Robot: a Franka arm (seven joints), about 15 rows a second.
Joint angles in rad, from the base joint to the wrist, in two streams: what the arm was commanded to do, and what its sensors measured. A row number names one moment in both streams.
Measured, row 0: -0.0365 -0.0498 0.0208 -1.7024 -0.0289 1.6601 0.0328
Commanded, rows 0 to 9: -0.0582 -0.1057 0.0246 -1.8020 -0.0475 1.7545 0.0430; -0.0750 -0.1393 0.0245 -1.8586 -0.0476 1.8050 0.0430; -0.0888 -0.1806 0.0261 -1.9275 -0.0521 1.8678 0.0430; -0.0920 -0.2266 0.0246 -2.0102 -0.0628 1.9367 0.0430; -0.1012 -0.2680 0.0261 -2.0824 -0.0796 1.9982 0.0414; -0.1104 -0.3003 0.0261 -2.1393 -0.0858 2.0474 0.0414; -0.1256 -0.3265 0.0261 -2.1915 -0.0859 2.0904 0.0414; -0.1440 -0.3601 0.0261 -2.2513 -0.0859 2.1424 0.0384; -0.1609 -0.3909 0.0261 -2.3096 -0.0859 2.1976 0.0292; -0.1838 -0.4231 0.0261 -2.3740 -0.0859 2.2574 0.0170
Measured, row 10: -0.1366 -0.3091 0.0146 -2.2028 -0.0711 2.1331 0.0315
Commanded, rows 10 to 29: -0.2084 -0.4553 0.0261 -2.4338 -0.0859 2.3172 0.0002; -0.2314 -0.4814 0.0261 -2.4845 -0.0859 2.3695 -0.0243; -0.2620 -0.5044 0.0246 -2.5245 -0.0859 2.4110 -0.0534; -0.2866 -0.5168 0.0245 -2.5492 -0.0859 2.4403 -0.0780; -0.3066 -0.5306 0.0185 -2.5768 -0.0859 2.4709 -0.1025; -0.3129 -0.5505 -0.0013 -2.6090 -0.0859 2.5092 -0.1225; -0.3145 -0.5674 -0.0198 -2.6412 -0.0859 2.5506 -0.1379; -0.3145 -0.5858 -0.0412 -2.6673 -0.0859 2.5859 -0.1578; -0.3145 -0.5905 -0.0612 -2.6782 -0.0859 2.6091 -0.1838; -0.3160 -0.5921 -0.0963 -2.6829 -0.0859 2.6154 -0.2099; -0.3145 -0.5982 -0.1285 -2.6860 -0.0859 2.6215 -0.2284; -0.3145 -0.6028 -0.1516 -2.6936 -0.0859 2.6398 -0.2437; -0.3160 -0.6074 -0.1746 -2.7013 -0.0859 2.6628 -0.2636; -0.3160 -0.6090 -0.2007 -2.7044 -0.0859 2.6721 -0.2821; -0.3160 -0.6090 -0.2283 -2.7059 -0.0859 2.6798 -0.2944; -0.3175 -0.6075 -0.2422 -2.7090 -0.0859 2.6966 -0.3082; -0.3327 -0.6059 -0.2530 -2.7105 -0.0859 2.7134 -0.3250; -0.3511 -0.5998 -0.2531 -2.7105 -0.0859 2.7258 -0.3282; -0.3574 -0.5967 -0.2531 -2.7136 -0.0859 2.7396 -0.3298; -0.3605 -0.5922 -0.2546 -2.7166 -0.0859 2.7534 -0.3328
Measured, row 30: -0.3347 -0.5761 -0.2606 -2.6815 -0.0730 2.7038 -0.3211
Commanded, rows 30 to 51: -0.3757 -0.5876 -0.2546 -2.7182 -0.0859 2.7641 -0.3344; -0.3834 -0.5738 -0.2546 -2.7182 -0.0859 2.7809 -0.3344; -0.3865 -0.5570 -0.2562 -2.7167 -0.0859 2.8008 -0.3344; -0.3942 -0.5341 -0.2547 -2.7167 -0.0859 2.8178 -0.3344; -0.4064 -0.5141 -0.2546 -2.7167 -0.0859 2.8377 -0.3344; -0.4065 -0.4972 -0.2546 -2.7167 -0.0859 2.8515 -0.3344; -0.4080 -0.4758 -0.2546 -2.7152 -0.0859 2.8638 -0.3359; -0.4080 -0.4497 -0.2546 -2.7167 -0.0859 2.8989 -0.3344; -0.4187 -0.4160 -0.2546 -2.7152 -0.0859 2.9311 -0.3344; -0.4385 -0.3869 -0.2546 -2.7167 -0.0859 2.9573 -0.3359; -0.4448 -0.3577 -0.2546 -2.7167 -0.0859 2.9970 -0.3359; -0.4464 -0.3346 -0.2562 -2.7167 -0.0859 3.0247 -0.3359; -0.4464 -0.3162 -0.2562 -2.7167 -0.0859 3.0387 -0.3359; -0.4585 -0.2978 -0.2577 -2.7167 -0.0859 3.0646 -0.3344; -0.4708 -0.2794 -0.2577 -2.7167 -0.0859 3.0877 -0.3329; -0.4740 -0.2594 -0.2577 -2.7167 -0.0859 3.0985 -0.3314; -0.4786 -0.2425 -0.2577 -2.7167 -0.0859 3.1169 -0.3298; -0.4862 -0.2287 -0.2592 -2.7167 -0.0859 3.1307 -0.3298; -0.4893 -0.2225 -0.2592 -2.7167 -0.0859 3.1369 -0.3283; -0.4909 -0.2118 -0.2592 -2.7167 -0.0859 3.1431 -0.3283; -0.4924 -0.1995 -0.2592 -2.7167 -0.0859 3.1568 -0.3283; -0.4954 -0.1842 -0.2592 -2.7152 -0.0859 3.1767 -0.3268
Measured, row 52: -0.4763 -0.2144 -0.2657 -2.7099 -0.0730 3.1220 -0.3319
